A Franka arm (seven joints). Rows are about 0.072 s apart.
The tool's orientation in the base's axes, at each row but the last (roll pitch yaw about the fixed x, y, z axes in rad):
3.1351 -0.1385 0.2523
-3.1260 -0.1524 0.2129
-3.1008 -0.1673 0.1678
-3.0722 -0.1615 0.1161
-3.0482 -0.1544 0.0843
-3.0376 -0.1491 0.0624
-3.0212 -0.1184 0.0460
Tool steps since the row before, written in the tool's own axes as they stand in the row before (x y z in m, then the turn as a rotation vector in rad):
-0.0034 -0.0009 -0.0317 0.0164 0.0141 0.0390
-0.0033 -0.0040 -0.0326 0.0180 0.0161 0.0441
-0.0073 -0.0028 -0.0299 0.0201 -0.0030 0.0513
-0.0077 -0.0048 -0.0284 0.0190 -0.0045 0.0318
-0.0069 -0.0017 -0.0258 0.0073 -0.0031 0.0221
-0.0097 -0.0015 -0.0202 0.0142 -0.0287 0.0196
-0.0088 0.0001 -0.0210 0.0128 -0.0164 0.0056
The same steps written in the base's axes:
-0.0078 -0.0009 0.0309 0.0245 -0.0085 -0.0363
-0.0088 0.0017 0.0318 0.0272 -0.0099 -0.0411
-0.0123 -0.0005 0.0284 0.0271 0.0098 -0.0471
-0.0125 0.0014 0.0271 0.0229 0.0094 -0.0279
-0.0107 -0.0016 0.0245 0.0101 0.0060 -0.0203
-0.0125 -0.0014 0.0186 0.0146 0.0315 -0.0142
-0.0111 -0.0031 0.0197 0.0123 0.0175 -0.0021

